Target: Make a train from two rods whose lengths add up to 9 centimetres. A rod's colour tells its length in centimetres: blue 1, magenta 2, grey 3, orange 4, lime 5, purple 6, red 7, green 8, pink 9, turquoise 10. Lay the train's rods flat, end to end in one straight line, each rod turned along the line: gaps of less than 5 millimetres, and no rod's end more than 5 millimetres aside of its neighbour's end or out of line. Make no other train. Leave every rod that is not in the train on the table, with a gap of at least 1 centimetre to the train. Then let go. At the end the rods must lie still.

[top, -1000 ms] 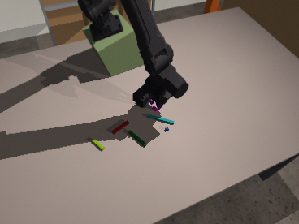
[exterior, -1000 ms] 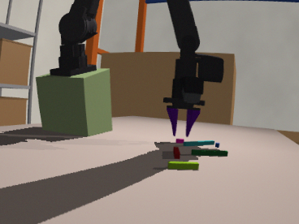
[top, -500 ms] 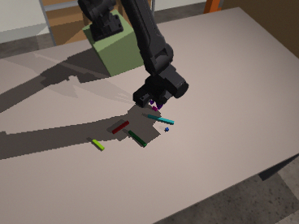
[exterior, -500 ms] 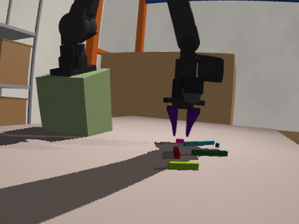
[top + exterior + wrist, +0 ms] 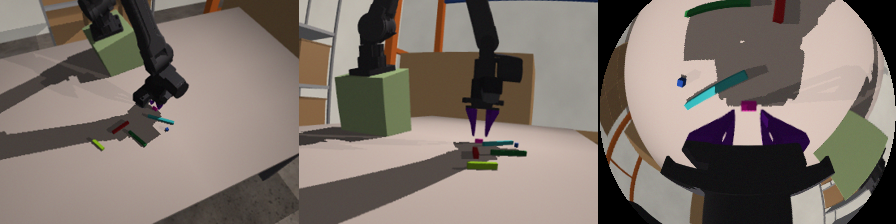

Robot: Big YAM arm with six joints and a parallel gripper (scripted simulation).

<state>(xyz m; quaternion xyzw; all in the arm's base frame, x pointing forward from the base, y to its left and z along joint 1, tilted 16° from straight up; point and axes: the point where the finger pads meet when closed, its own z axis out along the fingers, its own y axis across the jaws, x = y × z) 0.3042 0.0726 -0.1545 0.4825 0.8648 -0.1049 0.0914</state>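
Right now my hand is 2 cm above the magenta rod. The rest, counted from my hand: turquoise rod (5 cm ahead, 2 cm below); blue rod (10 cm ahead, 2 cm below, 1 cm to the left); green rod (11 cm ahead, 10 cm to the right, 2 cm below).
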